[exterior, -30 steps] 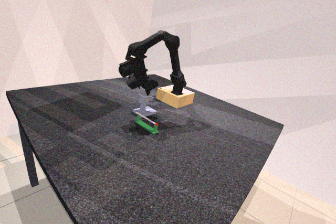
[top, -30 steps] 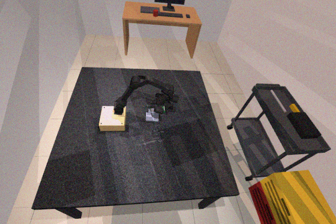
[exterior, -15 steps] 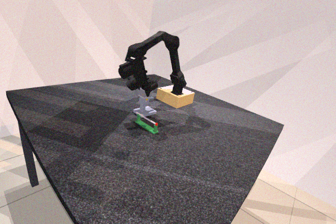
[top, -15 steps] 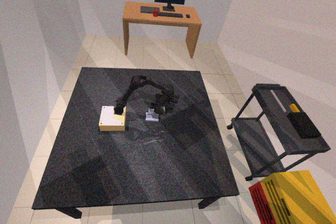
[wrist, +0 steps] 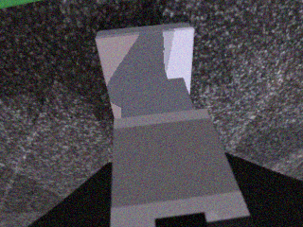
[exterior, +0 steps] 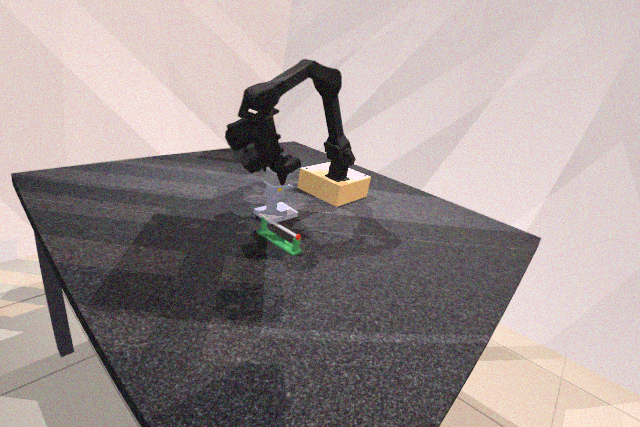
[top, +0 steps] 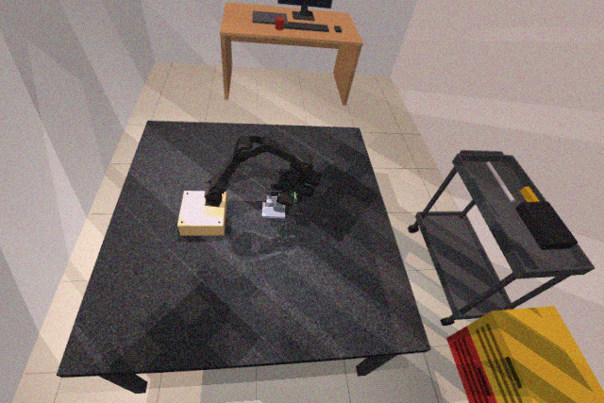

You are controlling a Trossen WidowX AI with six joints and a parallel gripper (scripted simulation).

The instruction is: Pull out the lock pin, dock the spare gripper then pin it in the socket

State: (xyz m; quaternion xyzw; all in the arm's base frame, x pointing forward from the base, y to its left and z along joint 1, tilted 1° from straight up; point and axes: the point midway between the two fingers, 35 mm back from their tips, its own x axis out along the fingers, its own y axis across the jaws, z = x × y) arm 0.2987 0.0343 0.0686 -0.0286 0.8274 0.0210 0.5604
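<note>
My gripper tip is now 2 cm below the spare gripper. The rest, counted from my gripper tip: grey mount 6 cm below, 1 cm behind; green cradle 14 cm to the left, 9 cm below, 7 cm ahead.
</note>
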